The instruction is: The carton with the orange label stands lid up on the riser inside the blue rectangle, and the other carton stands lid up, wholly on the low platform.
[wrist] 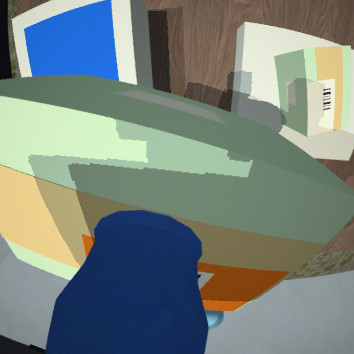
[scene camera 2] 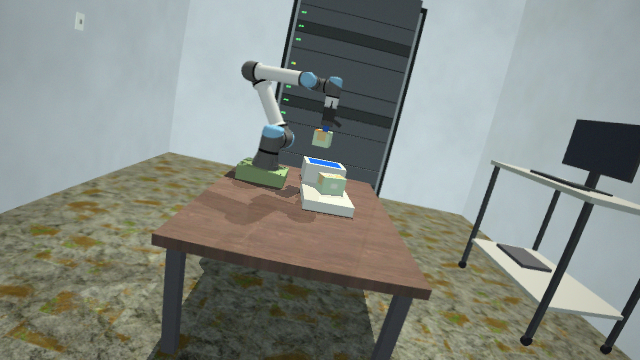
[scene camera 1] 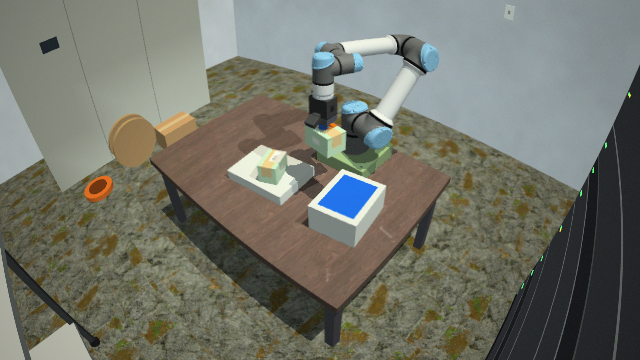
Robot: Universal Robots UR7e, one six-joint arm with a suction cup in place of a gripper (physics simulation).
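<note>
My suction gripper (scene camera 1: 323, 127) (scene camera 2: 325, 129) (wrist: 147, 225) is shut on the top of the green carton with the orange label (scene camera 1: 324, 142) (scene camera 2: 322, 139) (wrist: 285, 205). This carton hangs about level, orange label up, in the air near the arm's base, apart from the riser (scene camera 1: 331, 226) (scene camera 2: 310, 173) (wrist: 125, 40). The blue rectangle (scene camera 1: 348, 196) (scene camera 2: 325, 163) (wrist: 72, 45) on the riser's top is bare where it shows. The other carton (scene camera 1: 270, 174) (scene camera 2: 332, 185) (wrist: 328, 67), with tape and a barcode label on top, stands upright on the low platform (scene camera 1: 241, 170) (scene camera 2: 327, 206) (wrist: 261, 55).
The riser and low platform stand side by side on the brown table (scene camera 1: 210, 195) (scene camera 2: 280, 245). The arm's green base (scene camera 1: 340, 162) (scene camera 2: 260, 176) is behind them in scene camera 1. A cart (scene camera 2: 505, 167) with a monitor (scene camera 2: 602, 150) stands off the table.
</note>
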